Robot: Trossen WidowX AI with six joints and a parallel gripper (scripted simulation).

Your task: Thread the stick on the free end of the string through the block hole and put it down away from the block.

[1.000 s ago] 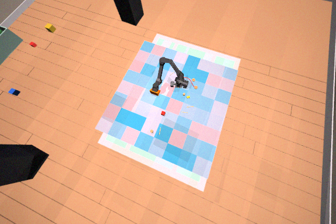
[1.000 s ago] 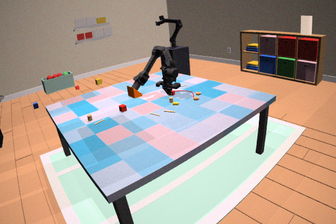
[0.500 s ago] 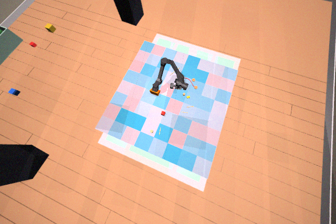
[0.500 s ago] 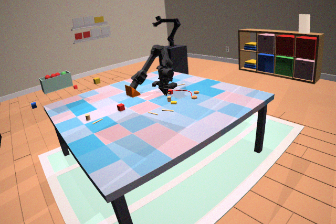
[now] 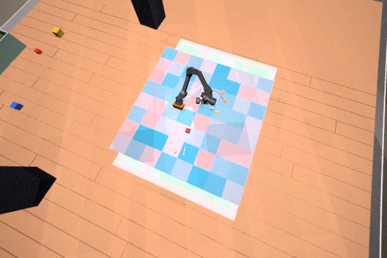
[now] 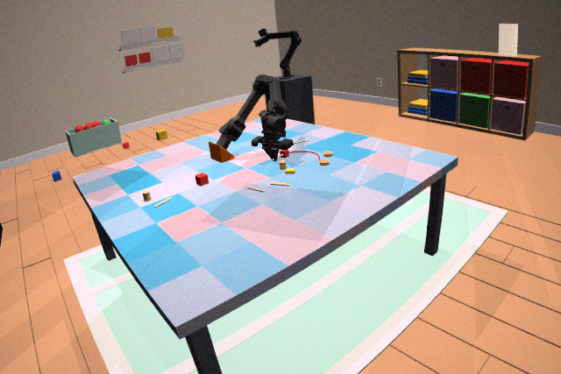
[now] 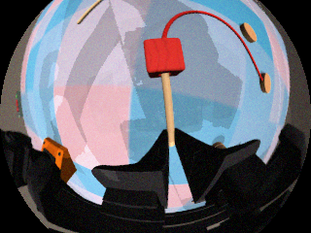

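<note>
Right now the yellow piece is 14 cm ahead of my gripper tip and 3 cm to the right of it.
</note>
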